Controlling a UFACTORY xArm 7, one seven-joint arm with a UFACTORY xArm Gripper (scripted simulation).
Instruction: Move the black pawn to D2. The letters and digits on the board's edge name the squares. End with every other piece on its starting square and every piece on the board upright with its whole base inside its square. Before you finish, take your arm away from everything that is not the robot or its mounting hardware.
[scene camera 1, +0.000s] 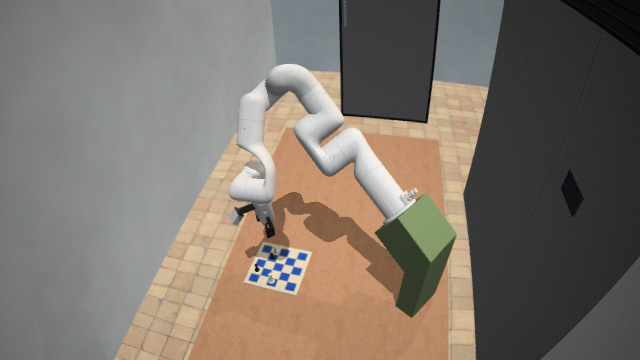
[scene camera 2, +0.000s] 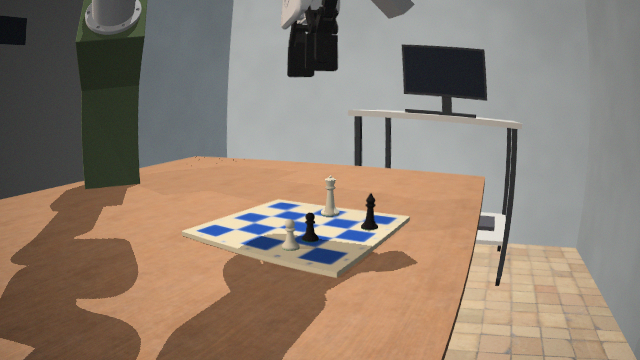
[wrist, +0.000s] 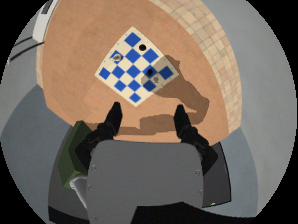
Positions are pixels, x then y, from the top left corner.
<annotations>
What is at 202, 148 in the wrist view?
My gripper.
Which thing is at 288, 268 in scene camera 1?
A chessboard.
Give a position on a chessboard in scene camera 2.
At 259, 232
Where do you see a chessboard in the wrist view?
128, 77
</annotations>
